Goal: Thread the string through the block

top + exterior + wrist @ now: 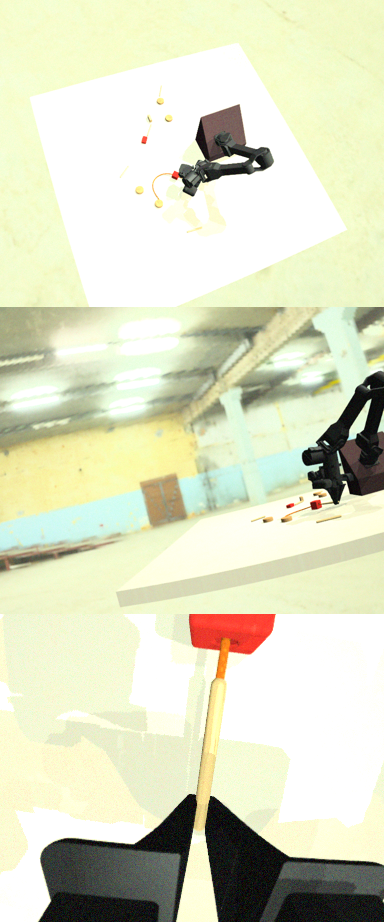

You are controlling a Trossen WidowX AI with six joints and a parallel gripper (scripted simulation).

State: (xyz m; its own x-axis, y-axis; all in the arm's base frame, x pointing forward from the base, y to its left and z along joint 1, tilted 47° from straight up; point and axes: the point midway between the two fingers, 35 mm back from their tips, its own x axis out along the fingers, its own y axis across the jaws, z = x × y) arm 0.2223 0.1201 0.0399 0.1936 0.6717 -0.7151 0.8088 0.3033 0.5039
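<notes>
Right now the red block is 50 mm ahead of my gripper tip, 80 mm to the right of it and 10 mm above it. The rest, counted from my gripper tip: thin wooden stick (20 mm ahead, 30 mm to the right, 10 mm above); then small pale block (10 mm ahead, 440 mm to the right); then round wooden button (200 mm ahead, 10 mm to the left).
</notes>
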